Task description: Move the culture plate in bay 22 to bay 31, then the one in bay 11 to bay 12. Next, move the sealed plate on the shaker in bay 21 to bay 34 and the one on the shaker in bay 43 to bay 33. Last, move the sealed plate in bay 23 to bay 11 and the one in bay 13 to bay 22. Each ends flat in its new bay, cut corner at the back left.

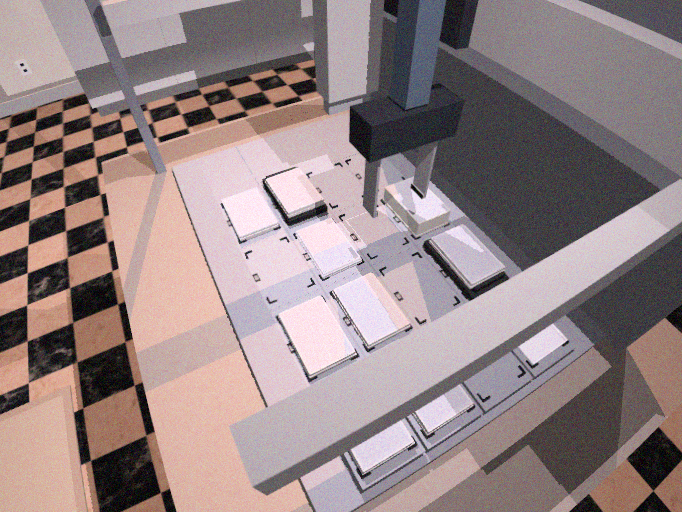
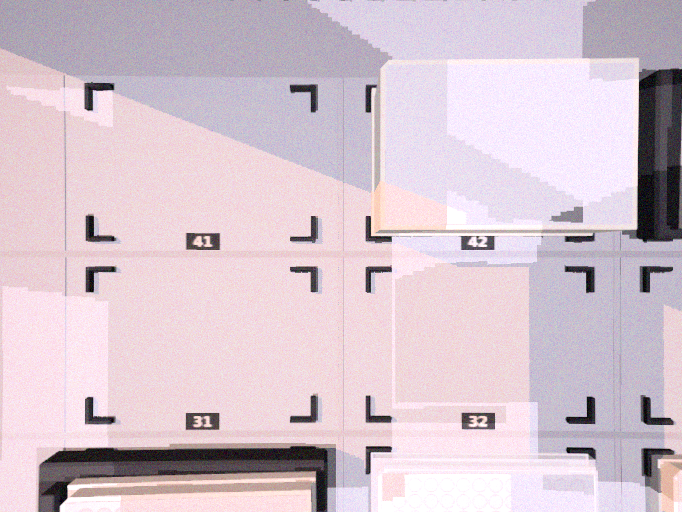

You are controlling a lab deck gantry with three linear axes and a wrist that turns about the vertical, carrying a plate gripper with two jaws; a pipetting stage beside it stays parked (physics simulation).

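Places are measured from the robot's base along level axes (x back, y right, z up), in millimetres.
Pixels of known places: gripper, between the fingertips: (image 1: 394, 201); robot's base, origin of its link: (image 1: 222, 204).
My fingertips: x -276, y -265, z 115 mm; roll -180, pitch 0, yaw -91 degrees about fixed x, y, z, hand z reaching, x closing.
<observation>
Ahead of a thing's pixels: the offset from my fingertips to its top centre. "pt": to the spot under its first point.
My gripper (image 1: 396, 205) is open and empty, above the deck beside the tall block in bay 42. Bay 22 holds the pale culture plate @(dy +115, dx +48, dz -101 mm) (image 1: 328, 248) (image 2: 490, 493), with wells faintly visible. Bay 31 @(pt dy -9, dx +202, dz -115 mm) (image 1: 344, 184) (image 2: 203, 341) is empty. The bay 11 plate @(dy +222, dx +212, dz -99 mm) (image 1: 250, 213) lies flat; bay 12 @(pt dy +213, dx +45, dz -115 mm) (image 1: 283, 267) is empty. The sealed plate @(dy +116, dx +206, dz -79 mm) (image 1: 293, 191) (image 2: 192, 498) sits on the bay 21 shaker, and another @(dy -101, dx -115, dz -79 mm) (image 1: 468, 254) on the bay 43 shaker @(pt dy -100, dx -43, dz -97 mm) (image 2: 658, 154). Plates lie in bay 23 @(pt dy +118, dx -121, dz -101 mm) (image 1: 370, 308) and bay 13 @(pt dy +224, dx -124, dz -101 mm) (image 1: 316, 336). Bays 33 @(pt dy -3, dx -110, dz -115 mm) (image 1: 421, 281) and 34 @(pt dy +16, dx -329, dz -101 mm) (image 1: 493, 380) show no plate.
A tall pale block @(dy -99, dx +48, dz -73 mm) (image 1: 417, 212) (image 2: 509, 143) stands in bay 42. More plates @(dy +222, dx -280, dz -86 mm) (image 1: 382, 447) @(dy +115, dx -280, dz -86 mm) (image 1: 442, 410) @(dy -99, dx -280, dz -93 mm) (image 1: 542, 345) lie along the near deck row. A wide grey beam (image 1: 440, 352) crosses in front and hides part of the deck. A pale column (image 1: 347, 52) stands behind.
</observation>
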